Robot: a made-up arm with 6 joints.
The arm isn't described. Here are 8 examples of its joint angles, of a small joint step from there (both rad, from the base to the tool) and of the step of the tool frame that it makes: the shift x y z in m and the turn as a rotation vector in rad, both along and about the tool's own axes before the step.
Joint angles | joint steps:
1: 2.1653 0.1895 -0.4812 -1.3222 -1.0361 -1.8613 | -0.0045 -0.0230 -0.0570 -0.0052 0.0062 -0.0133
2: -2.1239 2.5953 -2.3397 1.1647 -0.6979 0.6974 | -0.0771 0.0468 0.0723 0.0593 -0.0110 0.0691
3: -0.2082 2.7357 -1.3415 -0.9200 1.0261 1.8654 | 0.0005 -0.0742 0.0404 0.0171 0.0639 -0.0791
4: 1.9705 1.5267 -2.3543 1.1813 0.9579 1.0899 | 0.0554 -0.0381 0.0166 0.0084 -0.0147 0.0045
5: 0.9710 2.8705 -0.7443 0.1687 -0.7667 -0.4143 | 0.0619 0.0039 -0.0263 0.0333 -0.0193 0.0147
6: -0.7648 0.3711 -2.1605 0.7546 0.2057 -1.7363 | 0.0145 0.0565 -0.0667 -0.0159 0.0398 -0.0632
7: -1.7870 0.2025 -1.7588 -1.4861 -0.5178 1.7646 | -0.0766 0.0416 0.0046 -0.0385 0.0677 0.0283
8: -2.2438 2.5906 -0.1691 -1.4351 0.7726 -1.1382 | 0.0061 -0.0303 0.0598 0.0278 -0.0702 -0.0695
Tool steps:
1: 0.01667 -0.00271 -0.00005 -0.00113 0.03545 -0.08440
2: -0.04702 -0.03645 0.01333 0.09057 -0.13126 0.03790
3: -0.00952 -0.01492 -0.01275 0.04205 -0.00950 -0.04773
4: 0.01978 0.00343 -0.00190 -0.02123 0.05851 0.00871
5: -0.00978 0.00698 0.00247 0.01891 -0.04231 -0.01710
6: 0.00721 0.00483 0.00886 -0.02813 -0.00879 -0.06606
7: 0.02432 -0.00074 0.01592 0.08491 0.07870 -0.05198
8: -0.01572 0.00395 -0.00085 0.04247 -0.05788 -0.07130
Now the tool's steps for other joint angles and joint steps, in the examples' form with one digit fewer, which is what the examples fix.
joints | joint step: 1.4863 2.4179 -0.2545 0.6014 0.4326 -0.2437 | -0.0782 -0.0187 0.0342 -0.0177 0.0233 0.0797
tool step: 0.0086 -0.0050 -0.0010 -0.0534 0.0478 0.1152
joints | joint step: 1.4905 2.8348 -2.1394 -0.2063 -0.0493 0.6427 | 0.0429 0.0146 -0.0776 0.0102 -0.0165 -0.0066
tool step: -0.0067 0.0269 0.0008 -0.0697 -0.0546 -0.0185
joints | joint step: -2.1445 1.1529 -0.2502 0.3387 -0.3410 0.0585 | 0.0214 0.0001 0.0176 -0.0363 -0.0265 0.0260
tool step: 0.0038 0.0027 -0.0011 -0.0260 -0.0033 -0.0199
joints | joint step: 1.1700 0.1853 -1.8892 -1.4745 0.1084 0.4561 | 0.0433 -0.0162 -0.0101 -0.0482 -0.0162 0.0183
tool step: 0.0055 -0.0147 -0.0026 0.0209 -0.0195 0.0150
